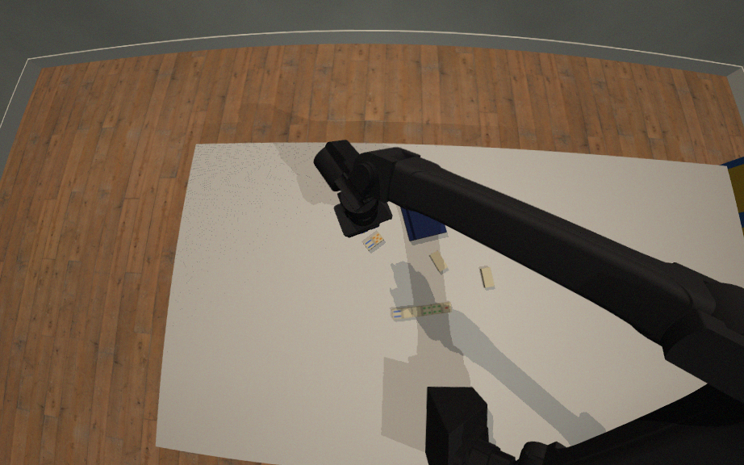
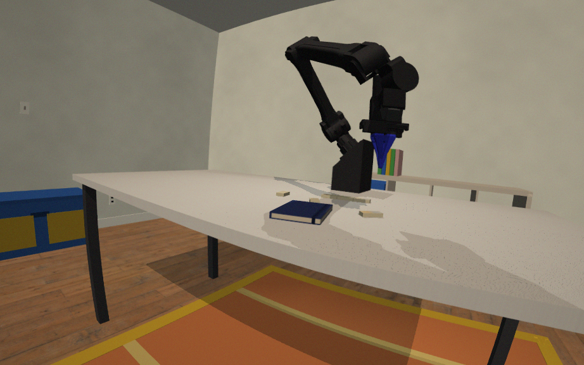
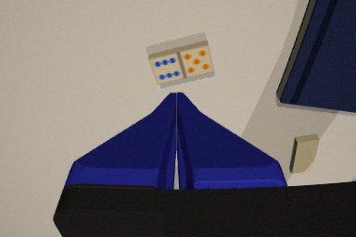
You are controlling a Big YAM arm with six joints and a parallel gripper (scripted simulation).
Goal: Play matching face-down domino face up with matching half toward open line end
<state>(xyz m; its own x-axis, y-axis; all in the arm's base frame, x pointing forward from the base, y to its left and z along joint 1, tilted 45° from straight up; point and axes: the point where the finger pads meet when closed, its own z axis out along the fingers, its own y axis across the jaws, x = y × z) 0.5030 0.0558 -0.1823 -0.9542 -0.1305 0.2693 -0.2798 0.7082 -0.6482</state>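
Now: the domino 30 mm behind my hand, 10 mm to the right of it and 120 mm below it. The rest, counted from my hand: dark blue book (50 mm ahead, 150 mm to the right, 120 mm below).
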